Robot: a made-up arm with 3 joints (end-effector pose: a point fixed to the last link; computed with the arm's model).
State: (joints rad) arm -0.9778 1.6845 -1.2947
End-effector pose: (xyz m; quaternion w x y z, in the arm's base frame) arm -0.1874 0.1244 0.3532 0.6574 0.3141 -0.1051 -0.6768
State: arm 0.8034 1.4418 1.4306
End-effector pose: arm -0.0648 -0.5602 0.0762 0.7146 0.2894 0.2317 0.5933
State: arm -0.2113 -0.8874 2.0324
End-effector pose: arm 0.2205 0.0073 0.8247 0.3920 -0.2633 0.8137 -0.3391
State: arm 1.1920 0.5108 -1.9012
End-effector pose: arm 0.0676 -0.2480 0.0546 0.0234 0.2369 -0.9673 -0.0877
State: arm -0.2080 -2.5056 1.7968
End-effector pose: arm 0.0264 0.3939 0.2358 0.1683 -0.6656 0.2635 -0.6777
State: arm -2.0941 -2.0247 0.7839
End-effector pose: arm 0.4411 0.3816 0.2568 0.0696 -0.6725 0.5253 0.5167
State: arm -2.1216 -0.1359 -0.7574
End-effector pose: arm 0.3808 -0.3962 0.3882 0.7745 -0.0089 0.6290 0.0673
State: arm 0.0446 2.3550 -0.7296
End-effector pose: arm -0.4008 0.1633 0.2012 0.3549 0.8700 -0.1447 -0.3102
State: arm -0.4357 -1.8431 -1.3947
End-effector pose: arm 0.0279 -0.1967 0.7771 0.5364 -0.4856 -0.2789 0.6314
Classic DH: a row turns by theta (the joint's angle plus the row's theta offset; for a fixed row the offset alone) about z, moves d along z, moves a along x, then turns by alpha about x. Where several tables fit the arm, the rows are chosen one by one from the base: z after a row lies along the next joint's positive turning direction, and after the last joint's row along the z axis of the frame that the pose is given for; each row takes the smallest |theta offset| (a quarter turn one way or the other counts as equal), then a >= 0, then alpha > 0; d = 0 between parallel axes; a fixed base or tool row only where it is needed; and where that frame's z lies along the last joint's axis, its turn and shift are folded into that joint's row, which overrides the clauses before.
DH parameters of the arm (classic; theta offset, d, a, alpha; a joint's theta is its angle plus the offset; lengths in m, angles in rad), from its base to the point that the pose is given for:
base (fixed): 0 0.16 0 1.5708
joint 1: 1.5708 0.09 0.23 1.5708
joint 2: 0 -0.12 0.11 1.5708
joint 3: -1.5708 -0.3 0.32 -1.5708
tool (fixed): 3.1416 0.06 0 0

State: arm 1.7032 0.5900 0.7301
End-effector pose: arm -0.3237 -0.5441 -0.2043 0.8458 0.1008 -0.4474 0.2727
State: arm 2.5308 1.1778 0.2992
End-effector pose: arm 0.3039 -0.4466 -0.1175 0.3654 0.0862 -0.7470 0.5487
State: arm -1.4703 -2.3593 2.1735
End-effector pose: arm 0.2107 0.3622 0.0699 0.0947 0.8679 -0.3693 0.3184
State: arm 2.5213 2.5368 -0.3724
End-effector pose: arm 0.3471 0.1287 -0.1109 0.0368 0.4546 -0.2955 0.8394
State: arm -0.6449 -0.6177 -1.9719
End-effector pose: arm 0.1006 -0.4550 0.3774 0.7506 -0.0788 -0.5867 0.2936
